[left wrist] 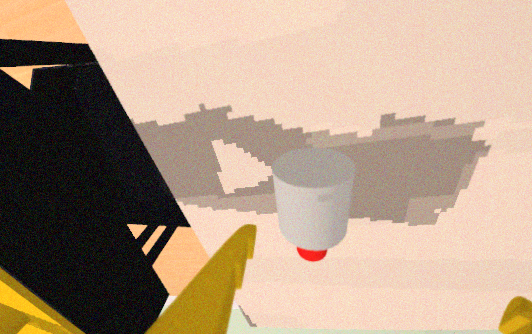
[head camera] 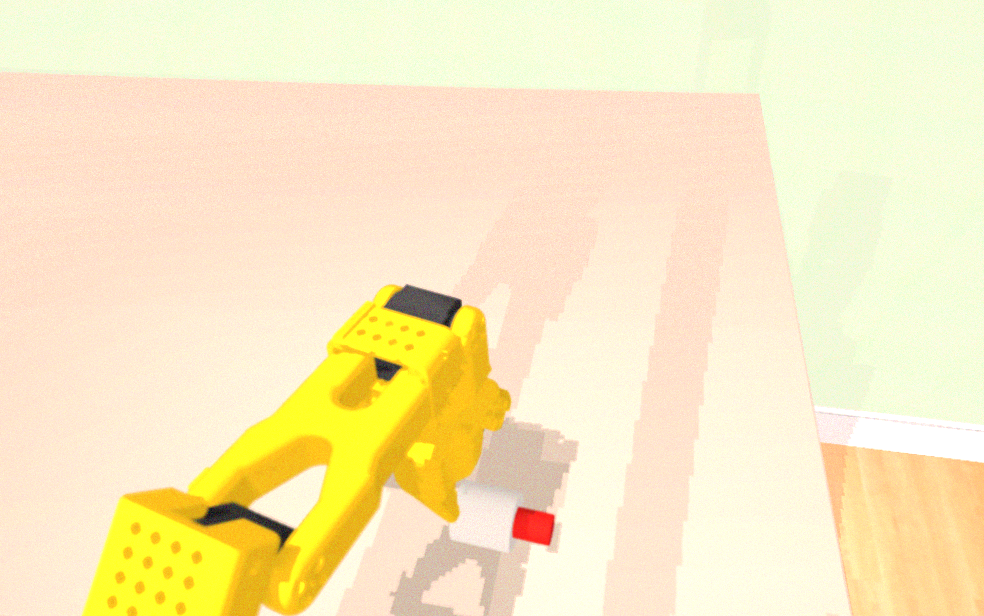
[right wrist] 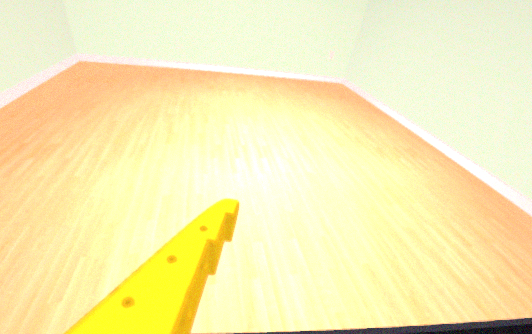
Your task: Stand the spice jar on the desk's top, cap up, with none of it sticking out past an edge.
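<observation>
The spice jar, pale grey with a red cap, lies on its side on the desk's top. Its cap points right in the head view. None of the jar sticks out past an edge. My left gripper is open and empty. In its wrist view the jar is drawn in the wide gap between the jaws, nearer the left one. In the head view one jaw tip overlaps the jar's cap-less end; the other jaw is hidden. My right gripper shows one notched jaw, fully open, over the floor.
The desk's right edge runs down the right of the head view, with wooden floor beyond. A dark structure stands beside the desk edge in the left wrist view. Pale green walls stand behind.
</observation>
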